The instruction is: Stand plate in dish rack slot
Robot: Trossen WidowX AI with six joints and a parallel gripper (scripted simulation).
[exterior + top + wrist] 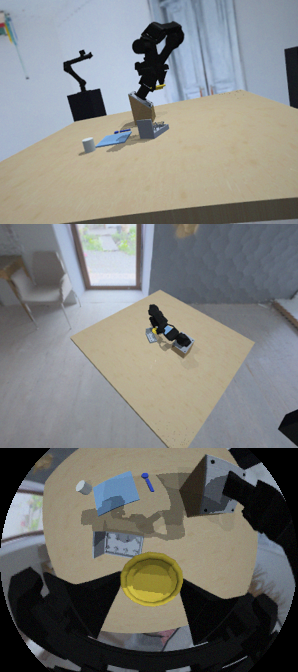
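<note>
My gripper tip is 90 mm short of the grey dish rack, 30 mm to the left of it and 160 mm above it. Also, from my gripper tip: blue utensil 20 mm behind, 240 mm to the right, 180 mm below; then white cup 200 mm ahead, 280 mm to the right, 150 mm below; then yellow plate 10 mm above.
</note>
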